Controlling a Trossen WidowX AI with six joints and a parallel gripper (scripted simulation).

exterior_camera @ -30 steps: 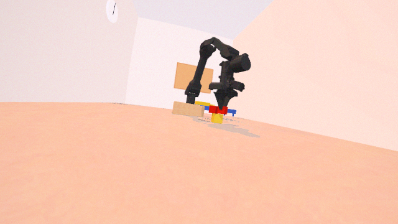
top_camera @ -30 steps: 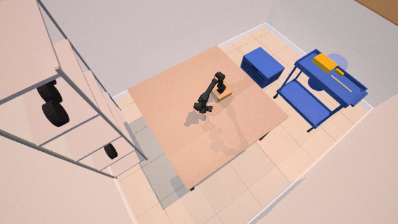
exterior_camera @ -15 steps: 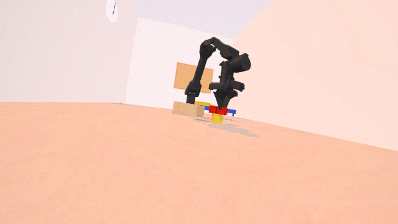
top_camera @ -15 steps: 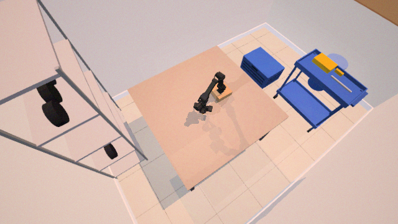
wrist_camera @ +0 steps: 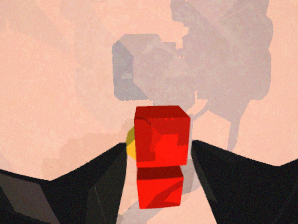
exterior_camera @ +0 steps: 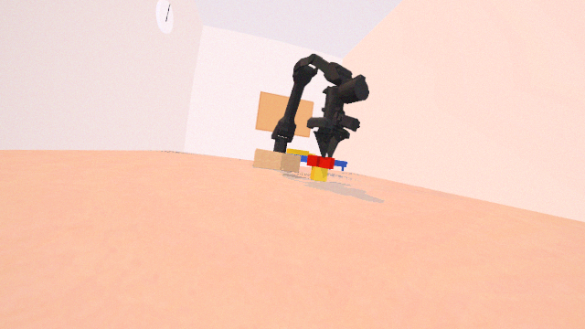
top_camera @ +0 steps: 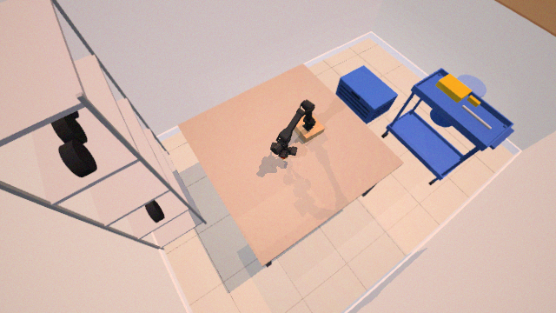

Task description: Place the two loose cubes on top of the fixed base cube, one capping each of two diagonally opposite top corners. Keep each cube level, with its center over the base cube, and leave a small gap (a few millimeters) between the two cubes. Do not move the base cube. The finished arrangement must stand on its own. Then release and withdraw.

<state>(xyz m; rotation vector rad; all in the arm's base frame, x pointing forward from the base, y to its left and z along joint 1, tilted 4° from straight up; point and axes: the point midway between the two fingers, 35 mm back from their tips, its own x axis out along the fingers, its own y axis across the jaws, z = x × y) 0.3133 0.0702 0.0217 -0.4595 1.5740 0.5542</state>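
The yellow cube is 10 mm behind my gripper tip, 10 mm to the right of it and 50 mm below it.
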